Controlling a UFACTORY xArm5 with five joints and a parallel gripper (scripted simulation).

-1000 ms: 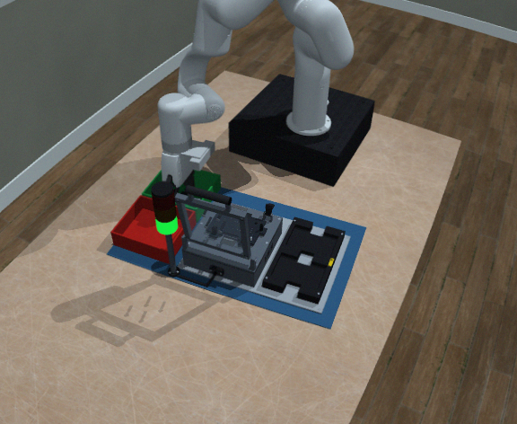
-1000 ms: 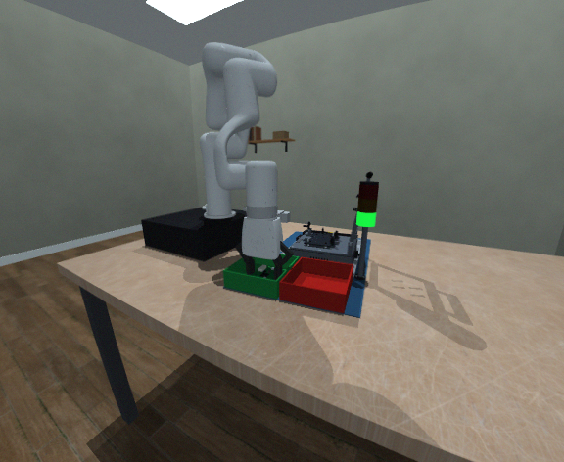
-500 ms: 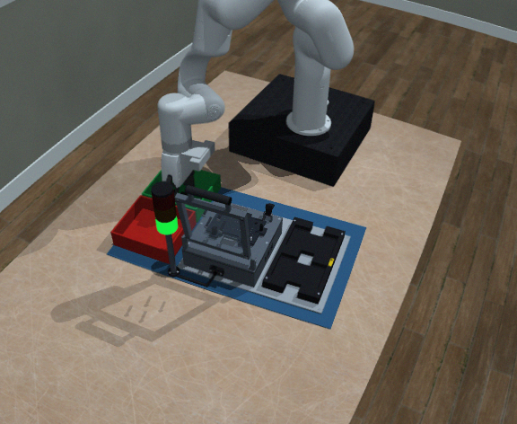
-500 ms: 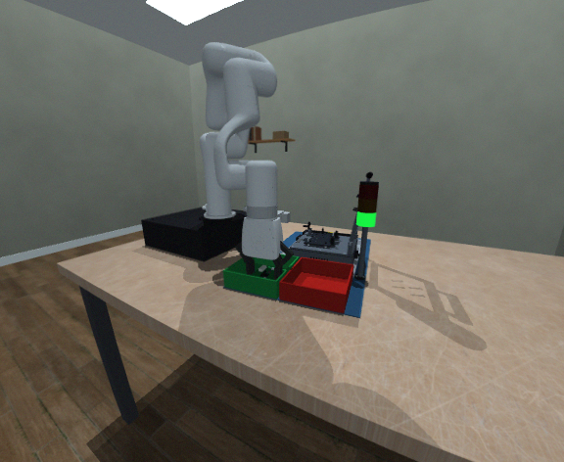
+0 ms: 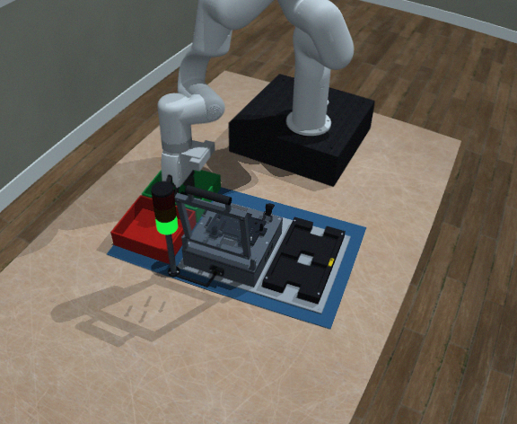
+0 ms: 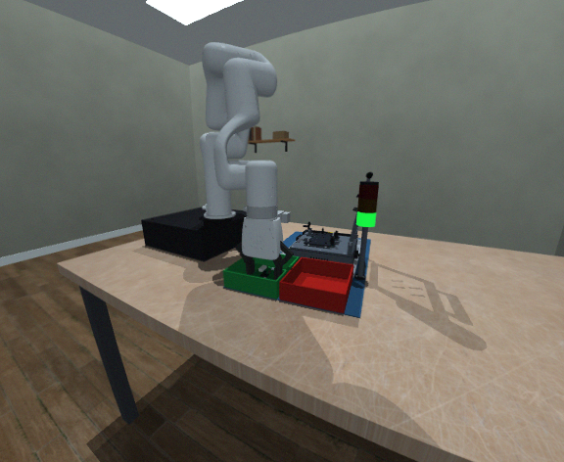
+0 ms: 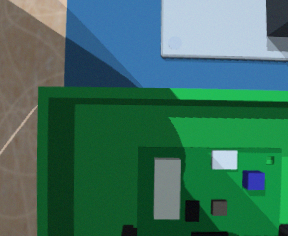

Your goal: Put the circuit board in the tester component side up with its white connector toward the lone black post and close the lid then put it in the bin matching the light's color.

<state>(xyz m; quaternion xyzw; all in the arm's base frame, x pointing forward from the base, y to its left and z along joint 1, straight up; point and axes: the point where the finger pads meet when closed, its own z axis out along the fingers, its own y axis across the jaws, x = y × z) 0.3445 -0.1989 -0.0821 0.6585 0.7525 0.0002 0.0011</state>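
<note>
Now: the green bin right at my hand. The rest, counted from my hand: green circuit board (10 mm below); then red bin (150 mm ahead, 20 mm to the left); then black latch (10 mm ahead, 260 mm to the left, 70 mm above).
</note>
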